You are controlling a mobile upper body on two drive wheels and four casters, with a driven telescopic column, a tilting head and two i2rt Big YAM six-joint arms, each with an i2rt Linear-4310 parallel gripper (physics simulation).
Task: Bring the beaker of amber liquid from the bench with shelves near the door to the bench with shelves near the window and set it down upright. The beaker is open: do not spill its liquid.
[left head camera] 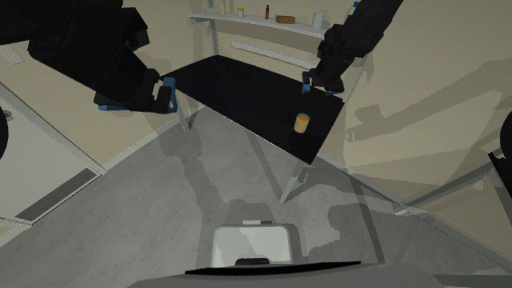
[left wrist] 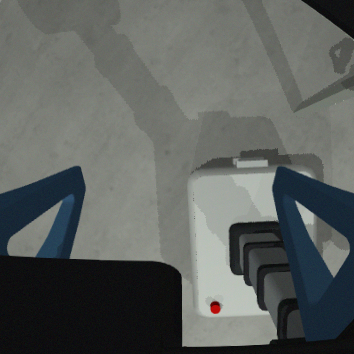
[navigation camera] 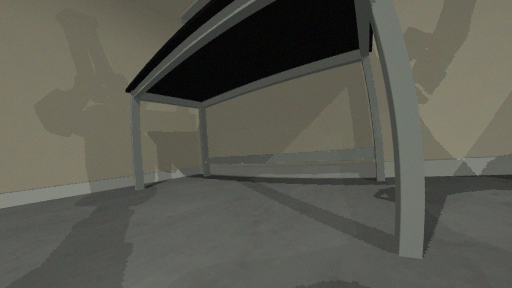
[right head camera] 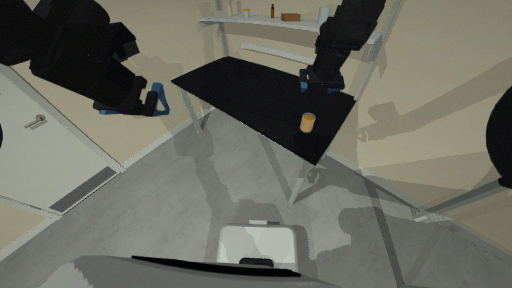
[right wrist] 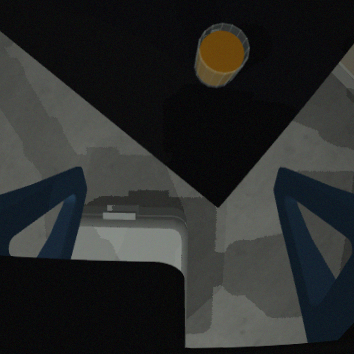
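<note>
The open beaker of amber liquid [left head camera: 301, 123] [right head camera: 307, 123] [right wrist: 221, 56] stands upright on the black bench top [left head camera: 235, 90] [right head camera: 250, 95] [right wrist: 100, 45], near its right front corner. My right gripper [left head camera: 322, 91] [right head camera: 320, 90] [right wrist: 179, 177] is open and empty, above the bench; in both head views it shows behind the beaker, and in the right wrist view the beaker is beyond the fingertips, at the top. My left gripper [left head camera: 136, 107] [right head camera: 131, 112] [left wrist: 178, 176] is open and empty, off the bench's left end, above the floor.
A shelf [left head camera: 260, 26] [right head camera: 265, 28] above the bench holds a small brown bottle [left head camera: 267, 12] [right head camera: 272, 11], a brown box [left head camera: 285, 19] [right head camera: 290, 17] and other containers. A door [left head camera: 35, 160] [right head camera: 45, 155] is at the left. Bench legs [navigation camera: 407, 150] stand ahead of the white base [left head camera: 251, 245].
</note>
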